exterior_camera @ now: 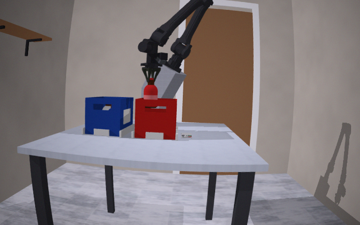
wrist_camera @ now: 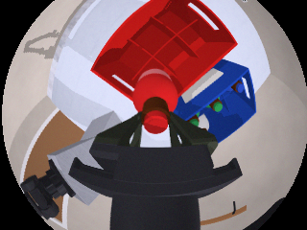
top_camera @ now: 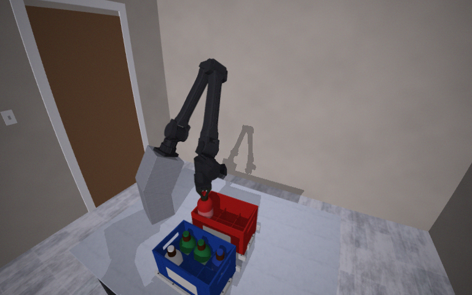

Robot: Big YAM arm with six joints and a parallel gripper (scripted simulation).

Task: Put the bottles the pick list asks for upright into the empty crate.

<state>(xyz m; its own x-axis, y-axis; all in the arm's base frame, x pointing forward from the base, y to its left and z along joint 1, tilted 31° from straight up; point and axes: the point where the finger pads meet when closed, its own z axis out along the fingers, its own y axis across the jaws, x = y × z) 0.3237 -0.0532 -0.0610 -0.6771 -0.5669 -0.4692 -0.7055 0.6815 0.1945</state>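
My gripper is now 60 mm above the red-label bottle. From my hand the other things lie so: blue crate 90 mm ahead, 190 mm to the right, 180 mm below; then red crate 80 mm ahead, 50 mm to the left, 180 mm below; then blue bottle 180 mm ahead, 140 mm to the right, 180 mm below.
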